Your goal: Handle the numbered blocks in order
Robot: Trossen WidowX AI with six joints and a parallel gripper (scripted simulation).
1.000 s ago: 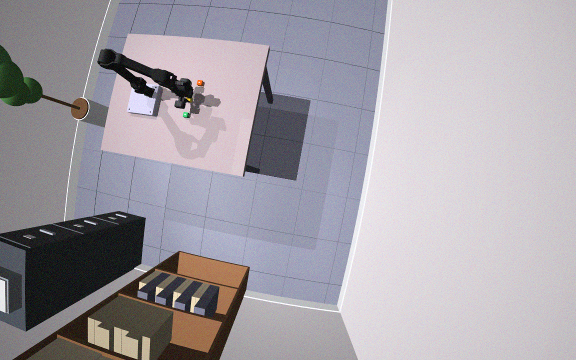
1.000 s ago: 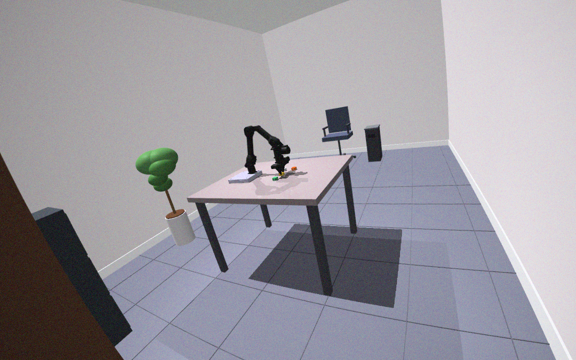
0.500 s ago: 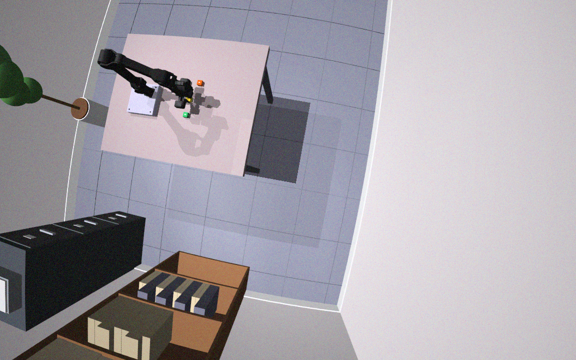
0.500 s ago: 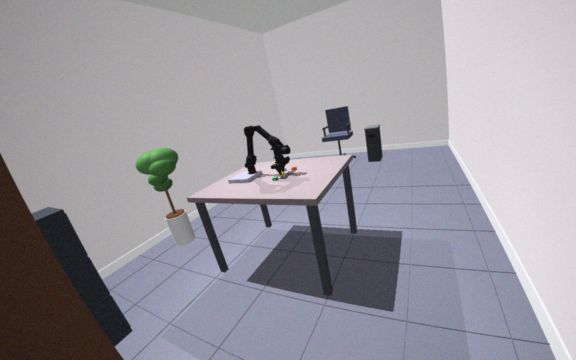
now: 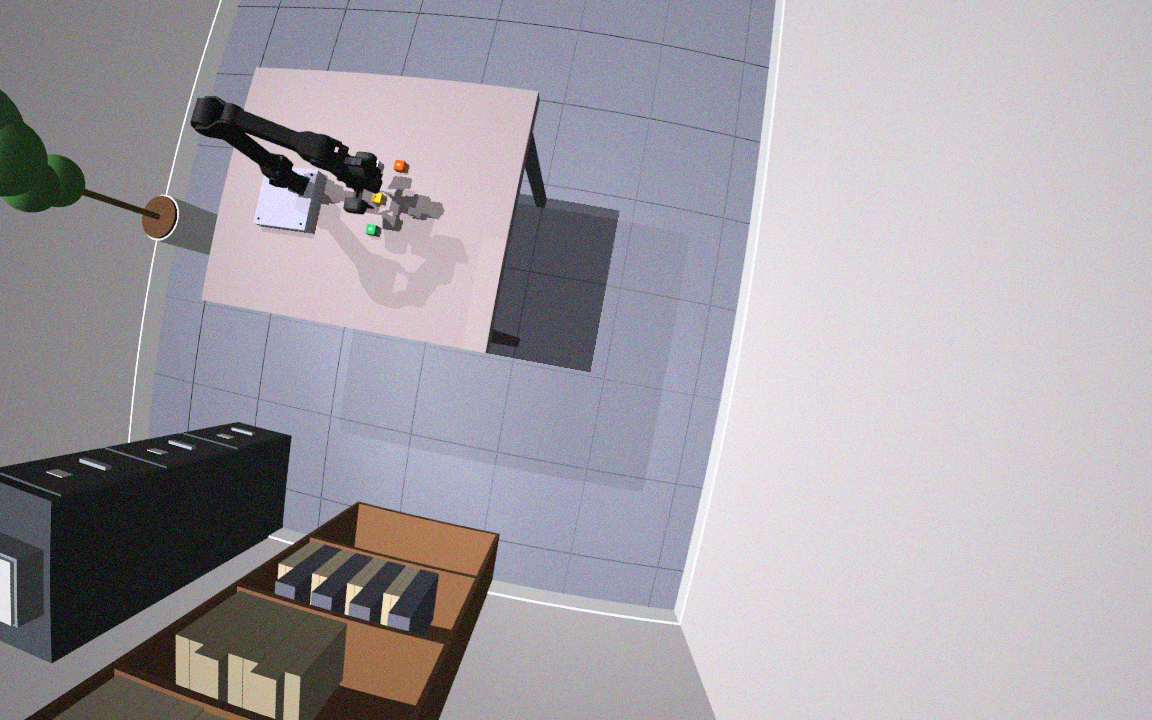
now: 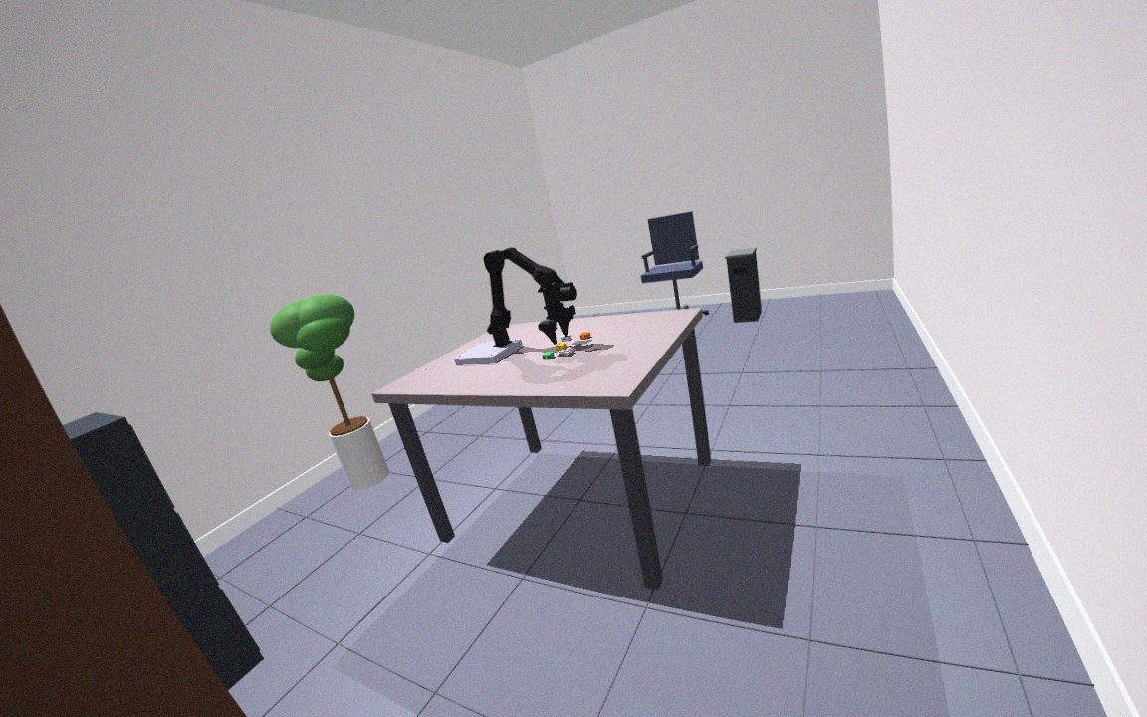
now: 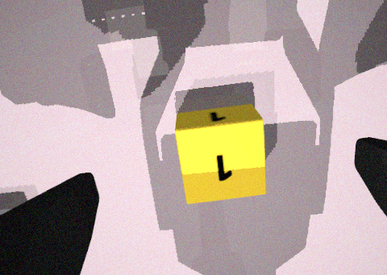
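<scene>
My gripper tip is now 2 cm above the yellow block and 1 cm past it. From my gripper tip the other things lie so: green block (11 cm to the right, 2 cm below, 2 cm ahead); orange block (13 cm to the left, 2 cm below, 2 cm ahead); white block (10 cm to the left, 6 cm behind, 2 cm below).
</scene>
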